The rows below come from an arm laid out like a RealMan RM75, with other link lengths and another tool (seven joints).
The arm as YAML. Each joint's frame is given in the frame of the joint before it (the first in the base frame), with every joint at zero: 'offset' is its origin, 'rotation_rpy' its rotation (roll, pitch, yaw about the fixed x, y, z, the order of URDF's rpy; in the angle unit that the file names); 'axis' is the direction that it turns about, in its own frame. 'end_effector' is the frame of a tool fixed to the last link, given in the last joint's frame.
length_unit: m
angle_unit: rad
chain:
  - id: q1
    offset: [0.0, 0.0, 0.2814]
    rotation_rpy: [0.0, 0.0, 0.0]
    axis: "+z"
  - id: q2
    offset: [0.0, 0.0, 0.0]
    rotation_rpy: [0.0, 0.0, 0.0]
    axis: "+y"
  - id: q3
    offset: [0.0, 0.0, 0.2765]
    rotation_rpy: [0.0, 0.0, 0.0]
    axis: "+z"
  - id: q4
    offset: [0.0, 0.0, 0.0]
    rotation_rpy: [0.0, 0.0, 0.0]
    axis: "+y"
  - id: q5
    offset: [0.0, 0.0, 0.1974]
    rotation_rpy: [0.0, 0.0, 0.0]
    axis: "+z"
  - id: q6
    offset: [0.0, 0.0, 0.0]
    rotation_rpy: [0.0, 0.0, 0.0]
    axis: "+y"
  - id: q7
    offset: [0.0, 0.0, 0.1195]
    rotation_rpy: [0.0, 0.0, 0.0]
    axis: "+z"
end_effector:
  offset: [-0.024, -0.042, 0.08]
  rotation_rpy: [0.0, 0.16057, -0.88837]
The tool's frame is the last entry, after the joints.
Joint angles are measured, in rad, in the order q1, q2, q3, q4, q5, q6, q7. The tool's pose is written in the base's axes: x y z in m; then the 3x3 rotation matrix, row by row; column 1 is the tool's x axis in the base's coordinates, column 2 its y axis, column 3 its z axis. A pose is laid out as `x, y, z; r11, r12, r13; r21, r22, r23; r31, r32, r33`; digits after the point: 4 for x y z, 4 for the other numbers.
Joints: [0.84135, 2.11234, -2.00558, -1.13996, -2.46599, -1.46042, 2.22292]
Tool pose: 0.1560, 0.3436, -0.1452; 0.2835, 0.6881, 0.6679; 0.8662, -0.4826, 0.1296; 0.4115, 0.5418, -0.7329
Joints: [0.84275, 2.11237, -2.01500, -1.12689, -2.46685, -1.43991, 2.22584]
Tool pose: 0.1576, 0.3453, -0.1471; 0.2813, 0.6896, 0.6673; 0.8637, -0.4850, 0.1372; 0.4183, 0.5378, -0.7320
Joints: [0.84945, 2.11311, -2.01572, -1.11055, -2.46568, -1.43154, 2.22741]
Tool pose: 0.1590, 0.3471, -0.1479; 0.2833, 0.6858, 0.6703; 0.8608, -0.4900, 0.1375; 0.4228, 0.5381, -0.7292
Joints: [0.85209, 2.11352, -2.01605, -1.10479, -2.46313, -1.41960, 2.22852]
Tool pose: 0.1578, 0.3486, -0.1488; 0.2854, 0.6900, 0.6652; 0.8588, -0.4922, 0.1421; 0.4255, 0.5307, -0.7330
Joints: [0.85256, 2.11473, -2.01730, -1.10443, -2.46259, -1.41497, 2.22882]
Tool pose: 0.1568, 0.3487, -0.1497; 0.2850, 0.6930, 0.6623; 0.8591, -0.4911, 0.1442; 0.4251, 0.5278, -0.7353
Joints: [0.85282, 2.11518, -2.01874, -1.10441, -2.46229, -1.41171, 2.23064]
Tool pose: 0.1563, 0.3488, -0.1501; 0.2852, 0.6944, 0.6607; 0.8586, -0.4914, 0.1458; 0.4259, 0.5257, -0.7364
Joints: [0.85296, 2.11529, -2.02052, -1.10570, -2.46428, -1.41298, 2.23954]
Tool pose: 0.1566, 0.3489, -0.1499; 0.2879, 0.6909, 0.6631; 0.8554, -0.4969, 0.1463; 0.4306, 0.5252, -0.7341
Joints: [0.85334, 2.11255, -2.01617, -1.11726, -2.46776, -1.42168, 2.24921]
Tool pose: 0.1551, 0.3501, -0.1476; 0.2897, 0.6896, 0.6637; 0.8516, -0.5022, 0.1501; 0.4369, 0.5217, -0.7328
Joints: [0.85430, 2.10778, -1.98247, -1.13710, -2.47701, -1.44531, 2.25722]
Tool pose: 0.1513, 0.3555, -0.1403; 0.3033, 0.6873, 0.6600; 0.8394, -0.5206, 0.1563; 0.4510, 0.5066, -0.7348
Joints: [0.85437, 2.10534, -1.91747, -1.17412, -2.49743, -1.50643, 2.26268]
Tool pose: 0.1461, 0.3613, -0.1273; 0.3253, 0.6768, 0.6603; 0.8224, -0.5472, 0.1557; 0.4667, 0.4924, -0.7347
